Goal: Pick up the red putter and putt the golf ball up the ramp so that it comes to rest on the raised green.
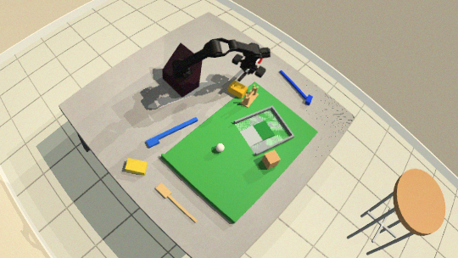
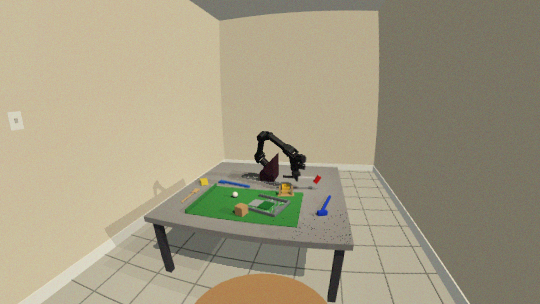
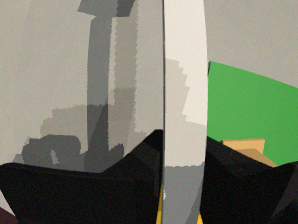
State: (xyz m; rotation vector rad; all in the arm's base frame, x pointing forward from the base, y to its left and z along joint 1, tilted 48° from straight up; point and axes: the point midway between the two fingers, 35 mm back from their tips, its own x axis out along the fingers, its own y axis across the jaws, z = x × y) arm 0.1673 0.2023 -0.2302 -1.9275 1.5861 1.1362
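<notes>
The red putter is 40 mm to the left of my gripper tip, 20 mm behind it and 20 mm above it. Also, from my gripper tip: blue putter: 250 mm to the left, 200 mm ahead, 70 mm below; then wooden stand: 110 mm ahead, 60 mm to the right, 50 mm below; then green mat: 320 mm ahead, 270 mm to the right, 80 mm below.
</notes>
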